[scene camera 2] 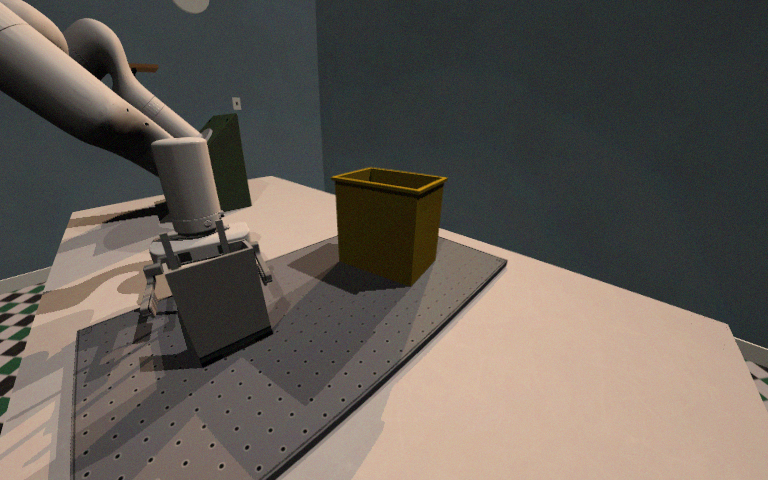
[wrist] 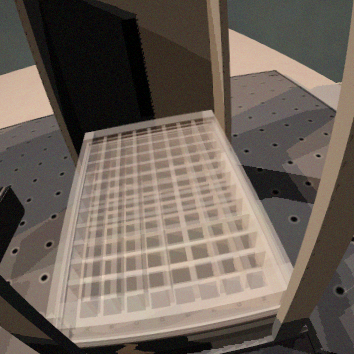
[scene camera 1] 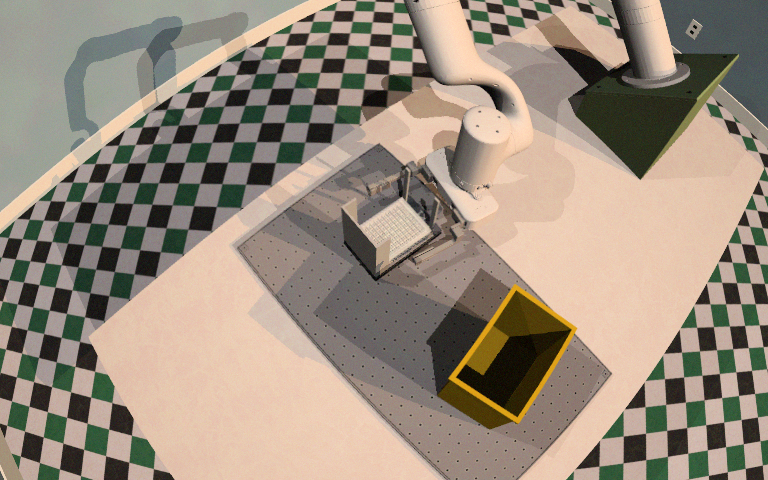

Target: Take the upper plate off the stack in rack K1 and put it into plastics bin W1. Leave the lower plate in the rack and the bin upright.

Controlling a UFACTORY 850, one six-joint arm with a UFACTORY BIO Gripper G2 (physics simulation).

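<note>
Rack K1 [scene camera 1: 360, 242] [scene camera 2: 223, 305] [wrist: 182, 75] stands upright on the perforated board, with a tall wall and slim corner posts. A pale, see-through gridded upper plate [scene camera 1: 396, 227] [wrist: 165, 200] lies flat between its posts. The lower plate cannot be told apart clearly beneath it. My gripper [scene camera 1: 408, 218] [scene camera 2: 207, 287] is wide open at the rack, its fingers apart on opposite sides and clear of the plate. In the wrist view, part of one dark finger pad shows at the left edge. Yellow plastics bin W1 [scene camera 1: 474, 403] [scene camera 2: 376, 229] stands upright; its visible inside holds no plate.
The grey perforated board [scene camera 1: 339, 339] [scene camera 2: 317, 362] lies on the pale table [scene camera 1: 186, 350] [scene camera 2: 498, 396]. The bin stands apart from the rack on the same board. The rack's posts rise close to the gripper body. The arm's dark green base [scene camera 1: 634, 124] [scene camera 2: 231, 169] stands at the back.
</note>
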